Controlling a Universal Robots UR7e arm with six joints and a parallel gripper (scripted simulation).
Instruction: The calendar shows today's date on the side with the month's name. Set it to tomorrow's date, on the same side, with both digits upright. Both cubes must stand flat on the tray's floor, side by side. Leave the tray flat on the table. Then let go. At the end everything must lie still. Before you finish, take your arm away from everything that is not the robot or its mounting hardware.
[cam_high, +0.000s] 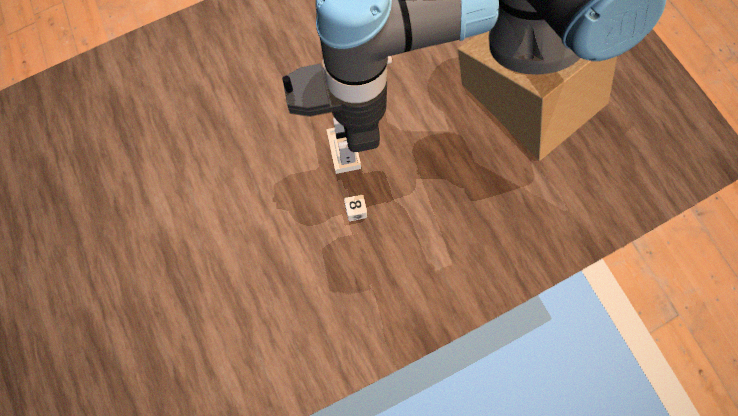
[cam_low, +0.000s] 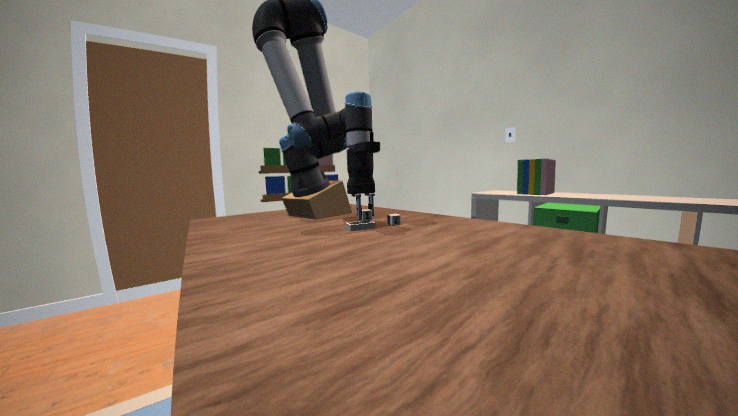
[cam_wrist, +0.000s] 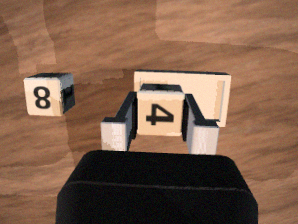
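Right now my hand is 1 cm above the digit cube. Round my hand: calendar tray 4 cm below, 2 cm to the right.
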